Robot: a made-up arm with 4 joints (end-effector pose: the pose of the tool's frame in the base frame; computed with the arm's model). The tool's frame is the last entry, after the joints. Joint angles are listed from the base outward.
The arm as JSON. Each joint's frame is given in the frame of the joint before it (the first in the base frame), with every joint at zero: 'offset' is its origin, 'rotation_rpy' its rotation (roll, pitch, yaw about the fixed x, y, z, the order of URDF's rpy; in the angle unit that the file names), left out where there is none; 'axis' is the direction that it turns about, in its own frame. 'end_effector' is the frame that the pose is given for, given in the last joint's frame.
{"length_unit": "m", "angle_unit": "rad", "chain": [
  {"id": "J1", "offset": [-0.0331, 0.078, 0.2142], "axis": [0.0, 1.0, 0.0]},
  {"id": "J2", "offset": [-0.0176, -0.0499, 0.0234], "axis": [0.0, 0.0, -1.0]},
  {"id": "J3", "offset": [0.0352, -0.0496, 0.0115], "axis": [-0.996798, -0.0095, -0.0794]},
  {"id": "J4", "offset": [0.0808, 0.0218, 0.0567], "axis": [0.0, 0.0, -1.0]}
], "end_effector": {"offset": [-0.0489, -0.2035, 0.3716], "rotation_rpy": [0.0, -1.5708, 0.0]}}
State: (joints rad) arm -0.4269 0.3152 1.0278 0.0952
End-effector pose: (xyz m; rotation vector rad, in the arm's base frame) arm -0.1133 0.2264 0.6263 -1.2746 -1.6543 0.1998
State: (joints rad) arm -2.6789 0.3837 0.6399 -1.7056
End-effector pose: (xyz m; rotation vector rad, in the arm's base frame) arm -0.5260 0.0840 0.0301 1.2262 2.2469 -1.1192
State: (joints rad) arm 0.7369 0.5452 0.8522 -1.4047
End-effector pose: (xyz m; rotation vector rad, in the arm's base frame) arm 0.4853 0.0513 0.2464 0.4639 -0.0640 0.7349
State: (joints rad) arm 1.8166 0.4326 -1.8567 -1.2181
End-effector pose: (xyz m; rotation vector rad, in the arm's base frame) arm -0.2072 -0.4870 0.1335 0.5080 -1.1886 -1.3421
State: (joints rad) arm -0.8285 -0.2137 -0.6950 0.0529
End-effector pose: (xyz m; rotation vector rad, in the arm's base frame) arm -0.1139 -0.4046 0.4968 0.8928 -2.1760 -0.0672
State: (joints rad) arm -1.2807 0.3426 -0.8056 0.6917
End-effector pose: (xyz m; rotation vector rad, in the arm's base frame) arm -0.3342 -0.3703 0.1016 0.8952 -2.2393 -1.3467
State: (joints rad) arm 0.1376 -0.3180 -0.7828 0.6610
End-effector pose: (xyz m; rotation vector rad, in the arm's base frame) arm 0.0922 -0.3918 0.4608 0.2626 -0.9924 -0.7176
